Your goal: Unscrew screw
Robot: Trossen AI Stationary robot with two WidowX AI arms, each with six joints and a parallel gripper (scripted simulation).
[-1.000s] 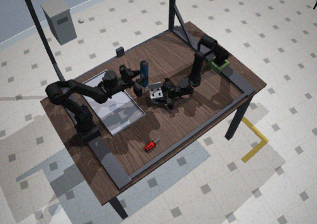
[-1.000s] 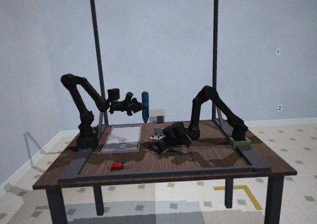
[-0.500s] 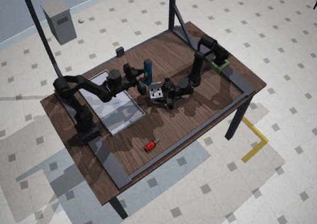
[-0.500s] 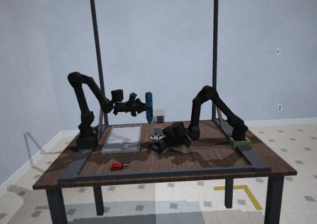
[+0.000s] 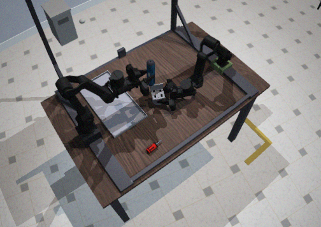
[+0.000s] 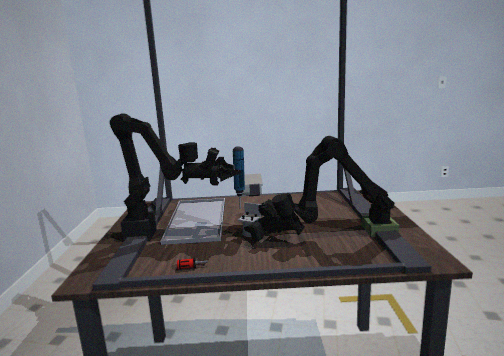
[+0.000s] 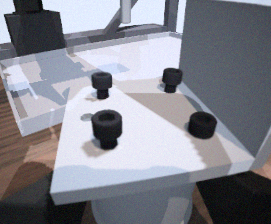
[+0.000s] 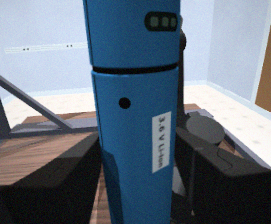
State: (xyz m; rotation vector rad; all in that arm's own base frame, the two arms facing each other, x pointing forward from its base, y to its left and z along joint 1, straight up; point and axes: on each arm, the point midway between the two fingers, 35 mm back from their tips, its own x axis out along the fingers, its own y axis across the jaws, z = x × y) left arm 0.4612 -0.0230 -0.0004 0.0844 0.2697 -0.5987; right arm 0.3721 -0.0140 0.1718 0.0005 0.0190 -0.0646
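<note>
Now: left hand 20 mm to the left of the grey cylinder, 10 mm past it and 10 mm above it. From my left hand the other things lie so: dark frame rail: 290 mm ahead, 30 mm to the left, 30 mm below; screw: 30 mm above, 10 mm to the right, 10 mm ahead; bracket: 30 mm above, 20 mm to the right, 10 mm behind.
</note>
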